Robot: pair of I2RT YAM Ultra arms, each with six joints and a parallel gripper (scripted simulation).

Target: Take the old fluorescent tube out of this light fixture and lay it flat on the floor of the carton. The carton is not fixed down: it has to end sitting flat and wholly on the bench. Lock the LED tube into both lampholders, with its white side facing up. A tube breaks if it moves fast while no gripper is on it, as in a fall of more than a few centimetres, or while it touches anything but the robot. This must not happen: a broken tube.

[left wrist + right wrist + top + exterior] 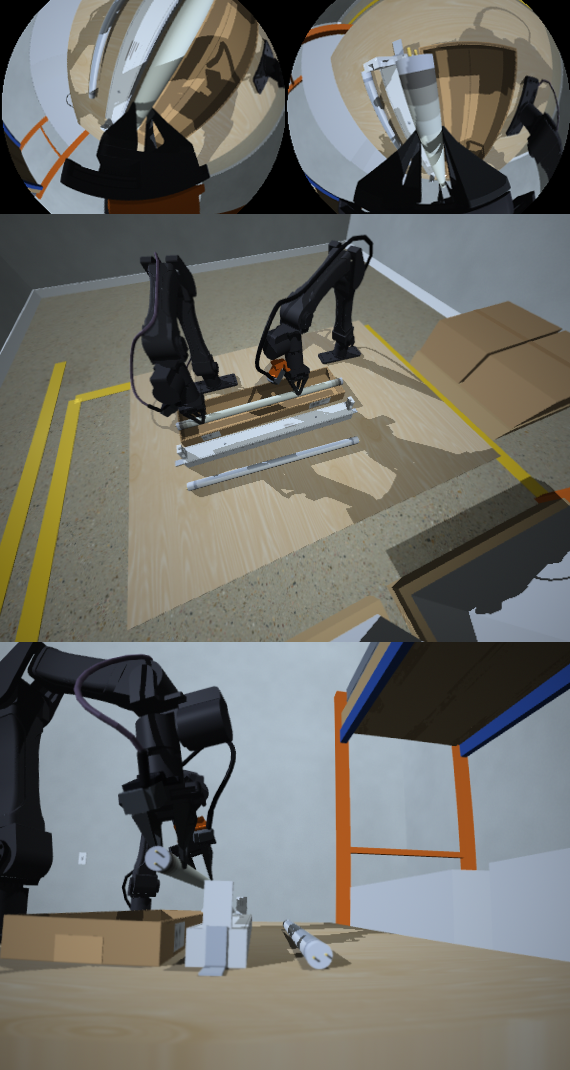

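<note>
The brown carton is 120 mm to the right of my left hand, 90 mm below it and 60 mm behind it. Also, from my left hand: white fixture: 120 mm to the right, 80 mm ahead, 60 mm below; then LED tube: 190 mm ahead, 140 mm to the right, 100 mm below; then old fluorescent tube: 120 mm to the right, 10 mm below, 10 mm ahead.
</note>
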